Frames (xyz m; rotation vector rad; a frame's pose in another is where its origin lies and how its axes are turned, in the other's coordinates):
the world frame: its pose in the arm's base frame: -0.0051 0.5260 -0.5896 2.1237 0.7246 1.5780
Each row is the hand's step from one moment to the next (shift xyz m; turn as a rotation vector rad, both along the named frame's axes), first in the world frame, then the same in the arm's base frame.
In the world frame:
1: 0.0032 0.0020 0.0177 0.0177 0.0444 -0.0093
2: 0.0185 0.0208 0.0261 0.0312 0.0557 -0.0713
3: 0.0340 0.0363 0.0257 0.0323 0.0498 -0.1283
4: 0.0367 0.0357 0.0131 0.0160 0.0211 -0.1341
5: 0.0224 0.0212 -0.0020 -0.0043 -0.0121 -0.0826
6: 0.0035 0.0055 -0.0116 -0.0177 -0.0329 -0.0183
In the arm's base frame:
1: 0.0180 0.0002 -0.0015 0.0027 -0.0240 0.0423
2: 0.0328 -0.0052 0.0188 -0.0517 -0.0241 0.0769
3: 0.0386 -0.0079 0.0398 -0.1071 -0.0183 0.0905
4: 0.0271 -0.0056 0.0450 -0.1212 -0.0056 0.0629
5: 0.0068 -0.0029 0.0300 -0.0822 0.0076 0.0132
6: -0.0094 -0.0021 0.0092 -0.0272 0.0152 -0.0276

